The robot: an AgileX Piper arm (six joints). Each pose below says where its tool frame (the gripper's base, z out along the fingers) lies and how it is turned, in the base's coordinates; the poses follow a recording.
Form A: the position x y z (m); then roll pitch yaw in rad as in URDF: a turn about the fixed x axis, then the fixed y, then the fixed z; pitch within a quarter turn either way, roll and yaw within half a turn.
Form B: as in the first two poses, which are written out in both.
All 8 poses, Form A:
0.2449 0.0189 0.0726 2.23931 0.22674 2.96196
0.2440 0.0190 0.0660 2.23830 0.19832 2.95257
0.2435 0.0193 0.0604 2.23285 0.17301 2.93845
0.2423 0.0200 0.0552 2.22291 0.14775 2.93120
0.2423 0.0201 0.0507 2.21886 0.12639 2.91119
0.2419 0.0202 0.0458 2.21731 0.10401 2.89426
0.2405 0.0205 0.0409 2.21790 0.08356 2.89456
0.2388 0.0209 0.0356 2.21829 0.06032 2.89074
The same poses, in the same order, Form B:
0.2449 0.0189 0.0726 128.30 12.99 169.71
0.2440 0.0190 0.0660 128.25 11.36 169.17
0.2435 0.0193 0.0604 127.93 9.91 168.36
0.2423 0.0200 0.0552 127.36 8.47 167.95
0.2423 0.0201 0.0507 127.13 7.24 166.80
0.2419 0.0202 0.0458 127.04 5.96 165.83
0.2405 0.0205 0.0409 127.08 4.79 165.85
0.2388 0.0209 0.0356 127.10 3.46 165.63

